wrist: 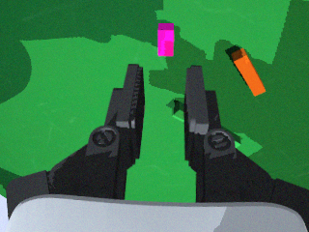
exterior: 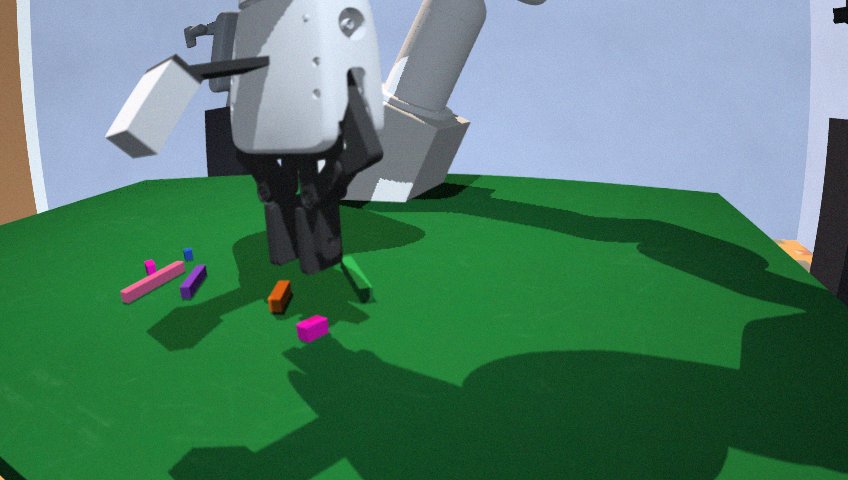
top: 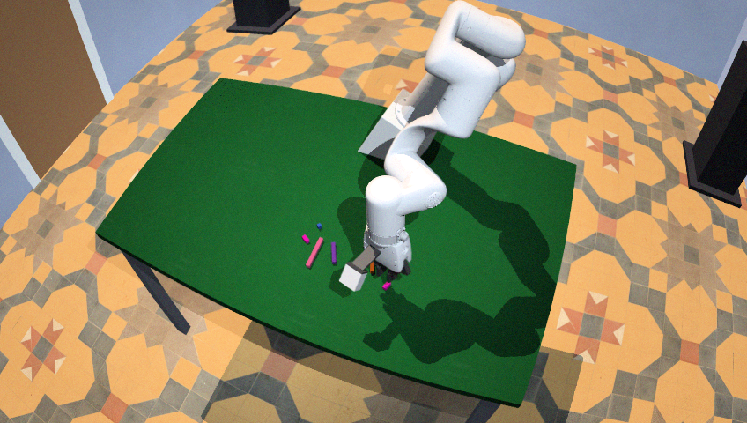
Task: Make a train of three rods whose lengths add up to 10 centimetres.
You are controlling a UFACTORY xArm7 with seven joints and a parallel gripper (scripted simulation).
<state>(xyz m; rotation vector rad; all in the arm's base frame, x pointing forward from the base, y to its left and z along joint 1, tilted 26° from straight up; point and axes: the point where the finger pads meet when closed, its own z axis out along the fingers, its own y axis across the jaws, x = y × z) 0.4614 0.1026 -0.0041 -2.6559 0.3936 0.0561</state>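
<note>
Right now my hand is 6 cm above the magenta rod. Round my hand: purple rod (4 cm behind, 16 cm to the right, 6 cm below); then green rod (10 cm behind, 1 cm to the right, 6 cm below); then orange rod (4 cm behind, 5 cm to the right, 6 cm below).
</note>
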